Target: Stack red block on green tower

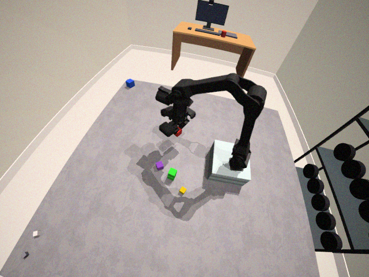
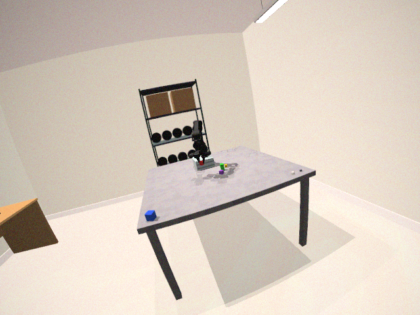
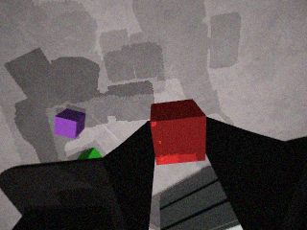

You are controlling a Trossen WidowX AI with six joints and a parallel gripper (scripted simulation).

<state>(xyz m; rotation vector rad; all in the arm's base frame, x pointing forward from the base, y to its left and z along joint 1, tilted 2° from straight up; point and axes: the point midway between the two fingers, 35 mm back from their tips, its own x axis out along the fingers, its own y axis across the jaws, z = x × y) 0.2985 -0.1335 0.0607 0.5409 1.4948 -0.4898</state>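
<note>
Now: gripper tip 70 mm short of the purple block, 140 mm to the right of it and 110 mm above it. Also, from my gripper tip: yellow block (60 mm behind, 250 mm to the left, 110 mm below); then red block (10 mm above); then blue block (410 mm ahead, 510 mm to the right, 100 mm below).
</note>
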